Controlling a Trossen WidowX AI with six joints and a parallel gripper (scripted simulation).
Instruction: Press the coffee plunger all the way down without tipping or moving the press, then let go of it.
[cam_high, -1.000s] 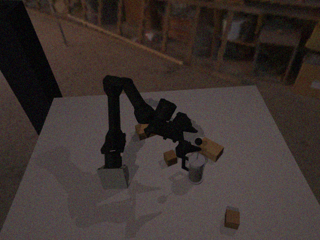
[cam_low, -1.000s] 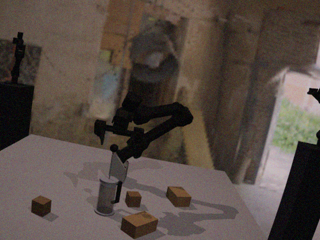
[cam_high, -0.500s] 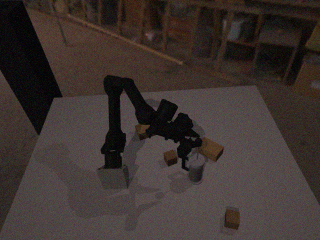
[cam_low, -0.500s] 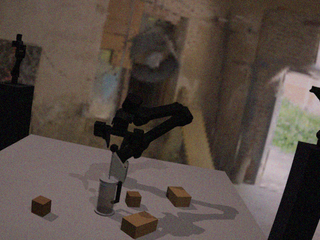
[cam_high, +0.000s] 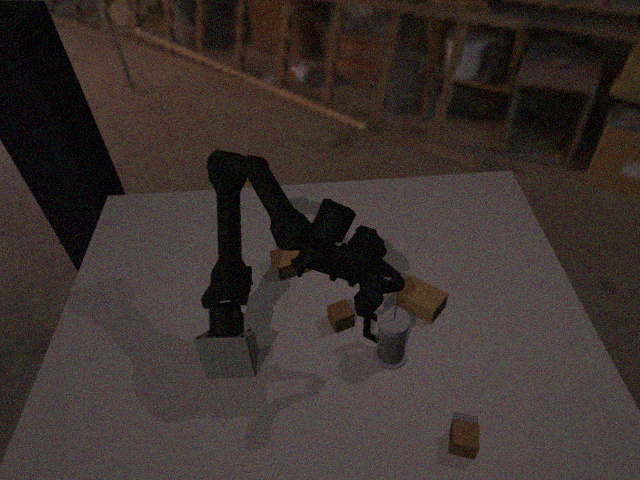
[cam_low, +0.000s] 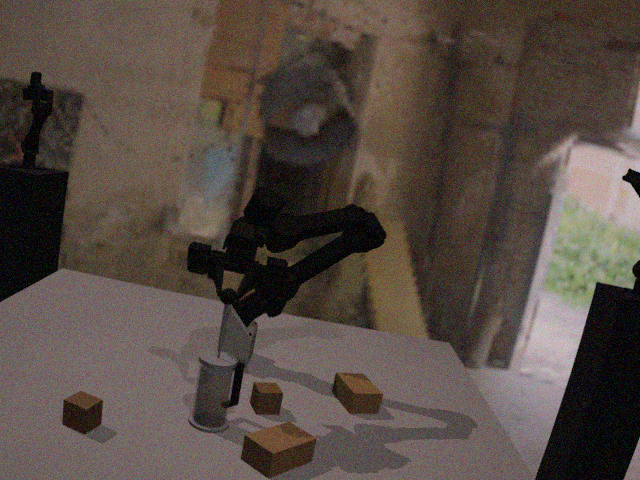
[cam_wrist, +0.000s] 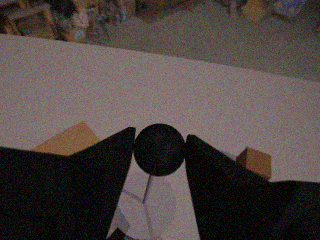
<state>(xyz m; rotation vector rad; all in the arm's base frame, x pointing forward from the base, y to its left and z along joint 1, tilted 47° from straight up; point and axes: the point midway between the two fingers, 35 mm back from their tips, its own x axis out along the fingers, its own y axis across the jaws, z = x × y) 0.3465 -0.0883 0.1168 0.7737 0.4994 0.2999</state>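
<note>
Right now my gripper tip is 2 cm past the coffee press, 1 cm to the right of it and 13 cm above it.
</note>
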